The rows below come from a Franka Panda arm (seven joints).
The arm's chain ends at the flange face. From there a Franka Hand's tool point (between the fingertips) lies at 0.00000 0.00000 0.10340 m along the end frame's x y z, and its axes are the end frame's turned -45 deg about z.
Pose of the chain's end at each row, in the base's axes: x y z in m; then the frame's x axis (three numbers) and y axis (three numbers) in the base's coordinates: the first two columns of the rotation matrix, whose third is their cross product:
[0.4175, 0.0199, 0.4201, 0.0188, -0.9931, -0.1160, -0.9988, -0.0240, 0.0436]
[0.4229, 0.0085, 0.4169, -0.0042, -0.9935, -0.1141, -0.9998, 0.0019, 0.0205]
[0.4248, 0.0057, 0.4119, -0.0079, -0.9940, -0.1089, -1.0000, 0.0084, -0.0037]
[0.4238, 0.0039, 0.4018, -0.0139, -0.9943, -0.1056, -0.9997, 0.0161, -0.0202]
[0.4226, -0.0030, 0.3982, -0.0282, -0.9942, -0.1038, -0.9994, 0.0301, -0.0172]
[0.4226, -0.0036, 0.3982, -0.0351, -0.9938, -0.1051, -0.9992, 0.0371, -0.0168]
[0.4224, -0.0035, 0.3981, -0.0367, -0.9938, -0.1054, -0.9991, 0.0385, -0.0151]
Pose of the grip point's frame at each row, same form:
[0.4127, 0.0318, 0.3175, 0.7196, -0.6853, -0.1129, -0.6930, -0.7192, -0.0512]
[0.4208, 0.0203, 0.3142, 0.7040, -0.7039, -0.0952, -0.7099, -0.7012, -0.0662]
[0.4253, 0.0170, 0.3091, 0.7015, -0.7088, -0.0744, -0.7127, -0.6969, -0.0796]
[0.4261, 0.0148, 0.2990, 0.6971, -0.7145, -0.0604, -0.7167, -0.6917, -0.0890]
[0.4247, 0.0077, 0.2954, 0.6867, -0.7243, -0.0612, -0.7266, -0.6817, -0.0856]
[0.4247, 0.0072, 0.2954, 0.6817, -0.7290, -0.0624, -0.7314, -0.6765, -0.0862]
[0.4244, 0.0073, 0.2953, 0.6805, -0.7299, -0.0639, -0.7324, -0.6755, -0.0852]

